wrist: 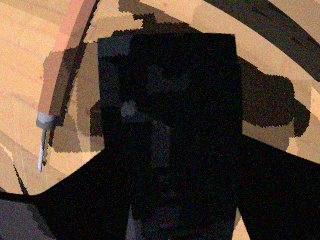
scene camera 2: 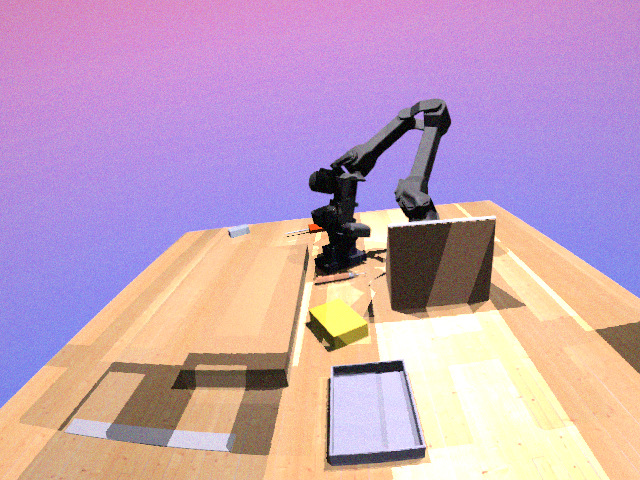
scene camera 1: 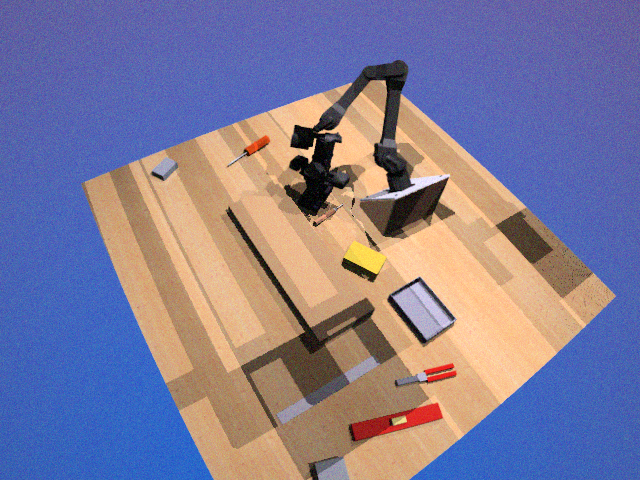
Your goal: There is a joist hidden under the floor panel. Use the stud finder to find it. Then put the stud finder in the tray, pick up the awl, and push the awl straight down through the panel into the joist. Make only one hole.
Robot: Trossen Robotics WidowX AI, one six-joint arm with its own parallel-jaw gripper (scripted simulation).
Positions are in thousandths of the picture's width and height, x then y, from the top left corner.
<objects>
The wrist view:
gripper: 545, 577
stud finder: 555, 410
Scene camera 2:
gripper: 527, 534
stud finder: 516, 547
yellow block: 532, 678
grey tray: 584, 874
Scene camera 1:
gripper: 491, 403
yellow block: 577, 547
red level: 574, 895
ruler: 554, 778
grey tray: 655, 636
</objects>
